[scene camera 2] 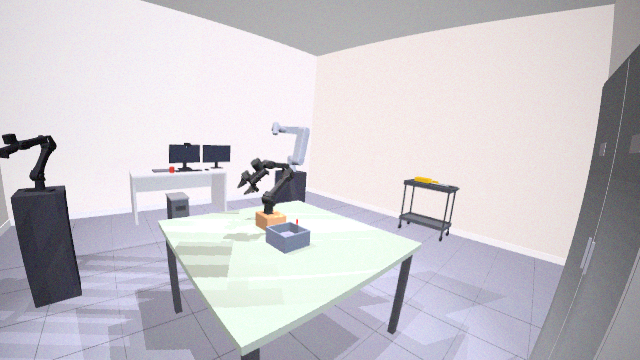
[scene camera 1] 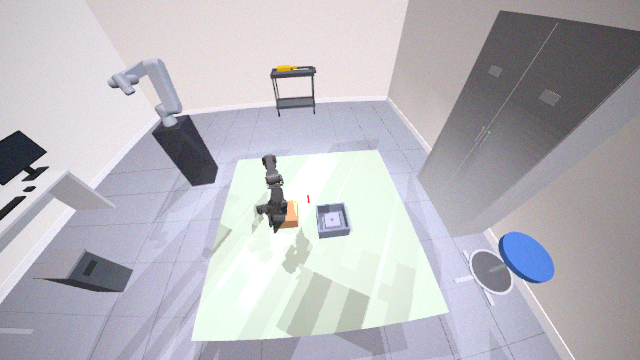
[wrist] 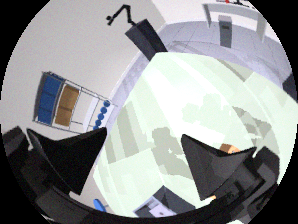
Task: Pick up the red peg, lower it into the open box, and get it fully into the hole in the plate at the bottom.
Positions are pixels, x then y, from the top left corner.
Labels:
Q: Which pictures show the grey box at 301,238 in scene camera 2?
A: Scene camera 2, scene camera 1 and the wrist view: all of them.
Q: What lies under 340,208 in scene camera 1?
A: A grey box.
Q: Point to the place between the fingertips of the gripper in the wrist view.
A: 144,135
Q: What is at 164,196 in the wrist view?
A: A grey box.

